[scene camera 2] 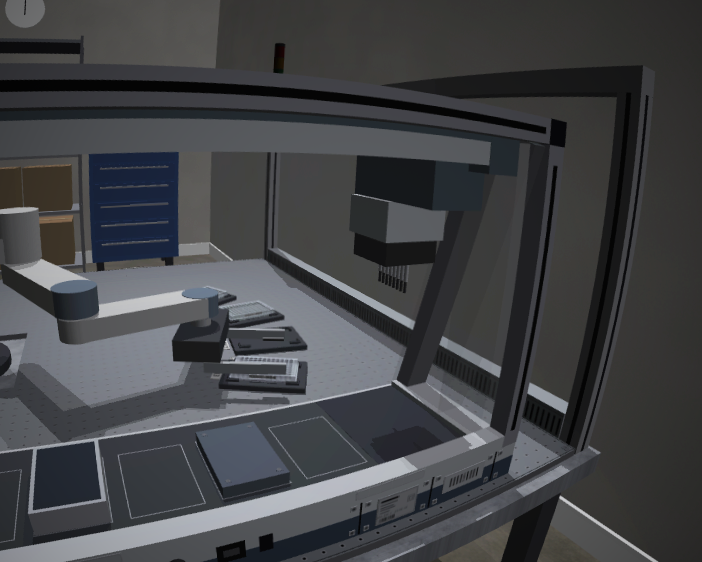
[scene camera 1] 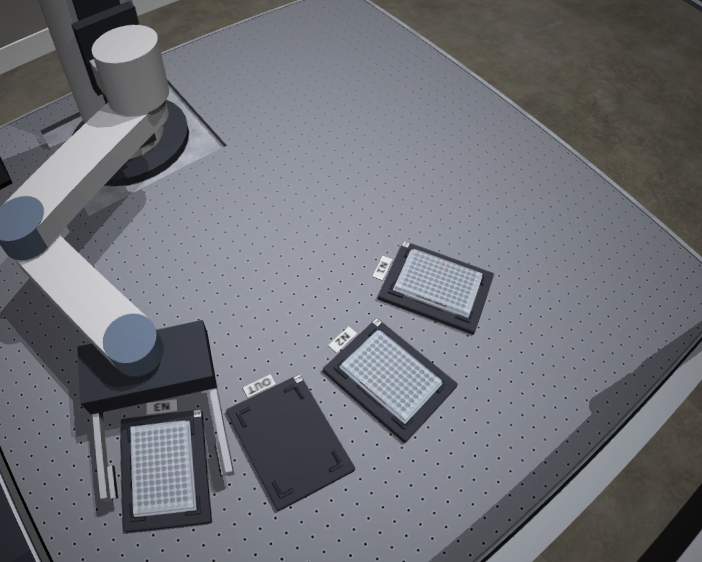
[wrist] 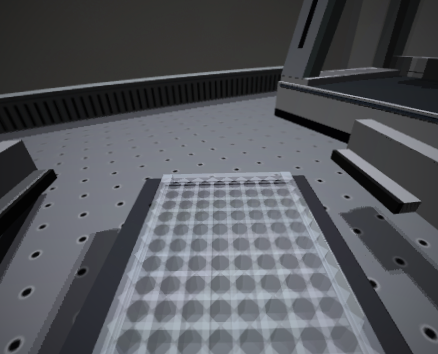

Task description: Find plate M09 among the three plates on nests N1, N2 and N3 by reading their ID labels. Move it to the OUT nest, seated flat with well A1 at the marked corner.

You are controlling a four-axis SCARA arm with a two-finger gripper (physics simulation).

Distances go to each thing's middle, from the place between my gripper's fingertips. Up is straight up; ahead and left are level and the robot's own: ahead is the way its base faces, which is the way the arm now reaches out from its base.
My hand is 4 cm past the black N3 nest [scene camera 1: 202,515] and 5 cm above it. The rest, counted from my hand: N2 nest [scene camera 1: 404,432] (3 cm ahead, 35 cm to the left, 5 cm below); then dark OUT nest [scene camera 1: 294,450] (1 cm ahead, 17 cm to the left, 5 cm below); then N1 nest [scene camera 1: 468,325] (4 cm behind, 51 cm to the left, 5 cm below).
